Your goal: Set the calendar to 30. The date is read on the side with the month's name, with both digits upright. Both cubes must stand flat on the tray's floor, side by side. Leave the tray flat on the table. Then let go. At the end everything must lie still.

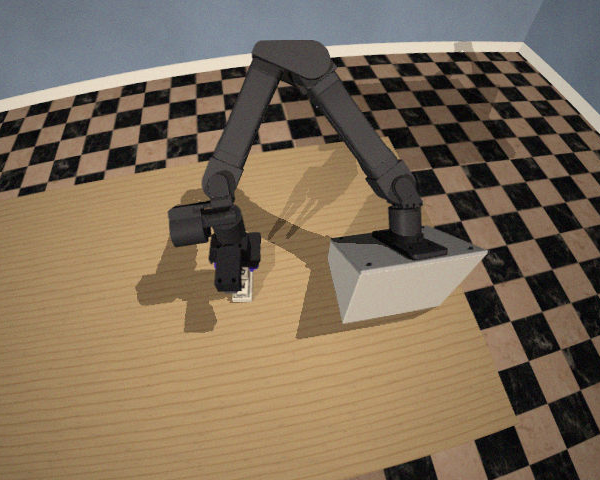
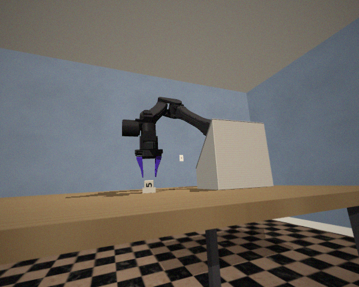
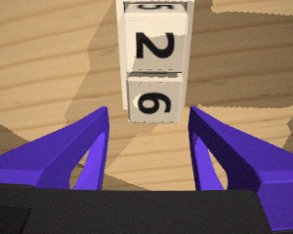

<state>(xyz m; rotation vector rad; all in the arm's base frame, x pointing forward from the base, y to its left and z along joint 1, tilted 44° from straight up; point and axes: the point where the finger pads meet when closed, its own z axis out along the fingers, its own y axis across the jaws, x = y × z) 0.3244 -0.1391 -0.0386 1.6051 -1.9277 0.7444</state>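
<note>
My hand is 20 mm to the right of the white tray and 50 mm above it.
</note>
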